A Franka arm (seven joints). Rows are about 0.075 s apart.
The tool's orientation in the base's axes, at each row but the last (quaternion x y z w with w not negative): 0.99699, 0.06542, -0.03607, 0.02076; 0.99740, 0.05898, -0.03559, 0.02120; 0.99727, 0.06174, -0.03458, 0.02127; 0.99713, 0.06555, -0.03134, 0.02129; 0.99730, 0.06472, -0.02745, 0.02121; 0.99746, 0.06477, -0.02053, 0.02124; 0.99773, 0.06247, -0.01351, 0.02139; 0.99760, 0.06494, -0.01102, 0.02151; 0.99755, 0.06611, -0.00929, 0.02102
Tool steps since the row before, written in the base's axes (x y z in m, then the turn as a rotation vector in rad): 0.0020, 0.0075, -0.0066, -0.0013, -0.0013, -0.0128; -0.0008, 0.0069, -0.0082, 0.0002, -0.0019, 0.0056; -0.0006, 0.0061, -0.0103, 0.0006, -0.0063, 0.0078; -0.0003, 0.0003, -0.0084, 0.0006, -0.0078, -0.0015; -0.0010, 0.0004, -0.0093, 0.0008, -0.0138, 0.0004; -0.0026, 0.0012, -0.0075, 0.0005, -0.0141, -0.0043; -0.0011, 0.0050, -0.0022, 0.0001, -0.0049, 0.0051; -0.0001, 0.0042, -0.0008, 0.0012, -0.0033, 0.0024; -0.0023, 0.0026, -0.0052, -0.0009, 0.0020, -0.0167
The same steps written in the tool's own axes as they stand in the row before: 0.0034, -0.0074, 0.0061, -0.0005, 0.0006, 0.0129; 0.0006, -0.0073, 0.0079, -0.0004, 0.0021, -0.0055; 0.0009, -0.0065, 0.0100, -0.0007, 0.0066, -0.0075; 0.0003, -0.0007, 0.0084, -0.0003, 0.0077, 0.0018; -0.0004, -0.0009, 0.0093, -0.0010, 0.0138, 0.0002; -0.0021, -0.0018, 0.0075, -0.0011, 0.0139, 0.0049; -0.0004, -0.0052, 0.0020, -0.0007, 0.0051, -0.0049; 0.0005, -0.0042, 0.0006, 0.0007, 0.0035, -0.0023; -0.0018, -0.0031, 0.0051, -0.0003, -0.0028, 0.0166
